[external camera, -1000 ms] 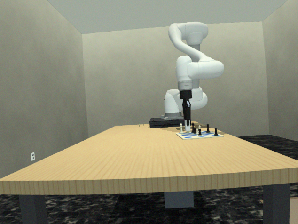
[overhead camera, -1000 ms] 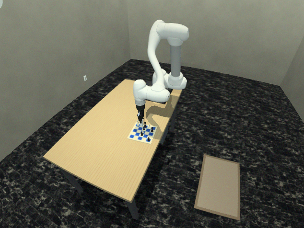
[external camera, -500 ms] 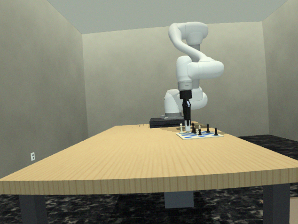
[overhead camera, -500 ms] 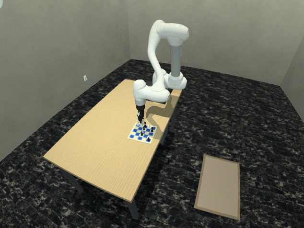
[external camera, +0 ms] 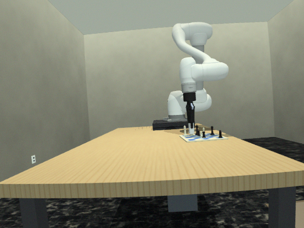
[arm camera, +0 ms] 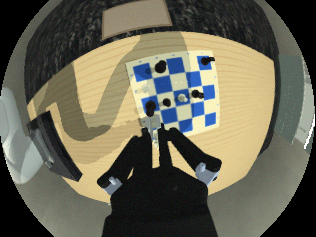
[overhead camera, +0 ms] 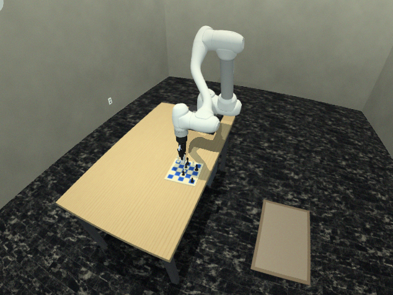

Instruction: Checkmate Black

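Now: hand 3 cm to the right of the black piece and 1 cm above it. The rest, counted from my hand: chessboard: 7 cm ahead, 5 cm to the left, 5 cm below.
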